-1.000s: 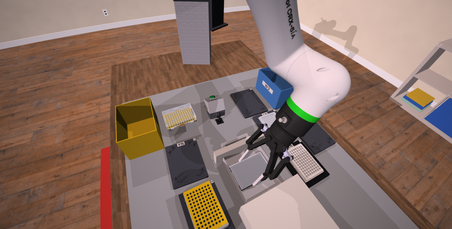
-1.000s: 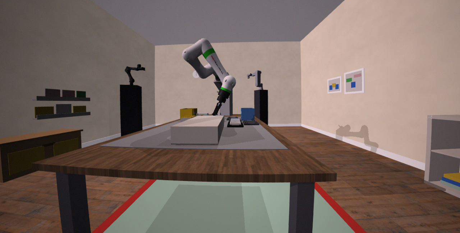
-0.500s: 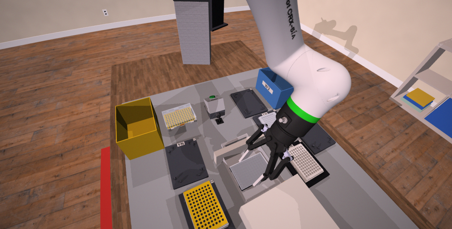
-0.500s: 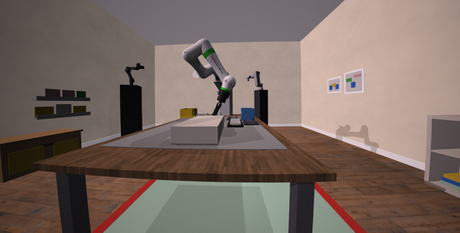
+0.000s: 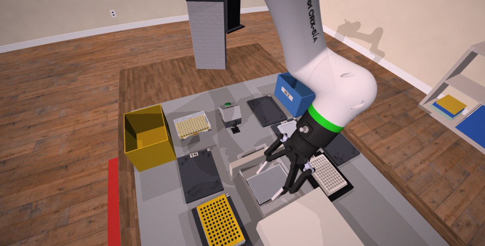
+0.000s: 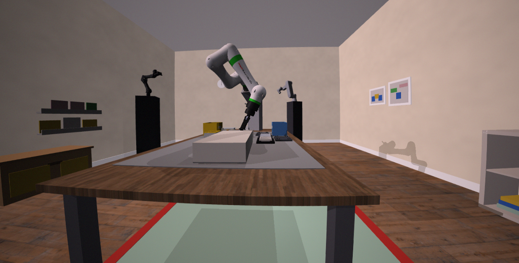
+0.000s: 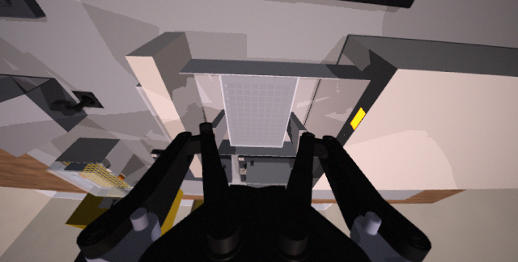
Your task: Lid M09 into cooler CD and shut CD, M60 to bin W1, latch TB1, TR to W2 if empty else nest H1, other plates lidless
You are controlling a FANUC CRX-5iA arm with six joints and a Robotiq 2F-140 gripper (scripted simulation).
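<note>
My gripper is now 20 mm above the lid. Also, from my hand: cooler drawer: 40 mm ahead, 10 mm to the right, 20 mm below; then cooler CD: 150 mm ahead, 60 mm to the right, 10 mm below; then nest N2: 30 mm behind, 190 mm to the right, 40 mm below.
</note>
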